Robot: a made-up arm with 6 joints. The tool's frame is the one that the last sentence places.
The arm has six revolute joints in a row. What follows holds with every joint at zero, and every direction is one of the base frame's. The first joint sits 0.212 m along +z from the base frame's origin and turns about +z. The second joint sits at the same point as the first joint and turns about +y. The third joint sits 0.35 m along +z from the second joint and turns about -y. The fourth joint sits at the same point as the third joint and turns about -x. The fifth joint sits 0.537 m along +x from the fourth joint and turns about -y. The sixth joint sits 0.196 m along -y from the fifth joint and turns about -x. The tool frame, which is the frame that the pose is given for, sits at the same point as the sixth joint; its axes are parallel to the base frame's.
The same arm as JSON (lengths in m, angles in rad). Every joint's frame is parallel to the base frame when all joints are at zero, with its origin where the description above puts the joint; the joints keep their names.
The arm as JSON. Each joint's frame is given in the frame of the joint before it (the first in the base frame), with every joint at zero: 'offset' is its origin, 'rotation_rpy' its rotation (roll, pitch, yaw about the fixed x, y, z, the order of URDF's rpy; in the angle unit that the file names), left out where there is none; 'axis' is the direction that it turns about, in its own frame. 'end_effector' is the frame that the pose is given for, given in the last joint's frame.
{
  "length_unit": "m",
  "angle_unit": "rad",
  "chain": [
    {
      "id": "joint 1",
      "offset": [
        0.0,
        0.0,
        0.212
      ],
      "axis": [
        0.0,
        0.0,
        1.0
      ]
    },
    {
      "id": "joint 2",
      "offset": [
        0.0,
        0.0,
        0.0
      ],
      "axis": [
        0.0,
        1.0,
        0.0
      ]
    },
    {
      "id": "joint 3",
      "offset": [
        0.0,
        0.0,
        0.35
      ],
      "axis": [
        0.0,
        -1.0,
        0.0
      ]
    },
    {
      "id": "joint 4",
      "offset": [
        0.0,
        0.0,
        0.0
      ],
      "axis": [
        -1.0,
        0.0,
        0.0
      ]
    },
    {
      "id": "joint 5",
      "offset": [
        0.537,
        0.0,
        0.0
      ],
      "axis": [
        0.0,
        -1.0,
        0.0
      ]
    },
    {
      "id": "joint 6",
      "offset": [
        0.0,
        -0.196,
        0.0
      ],
      "axis": [
        -1.0,
        0.0,
        0.0
      ]
    }
  ],
  "end_effector": {
    "offset": [
      0.0,
      0.0,
      0.0
    ]
  }
}

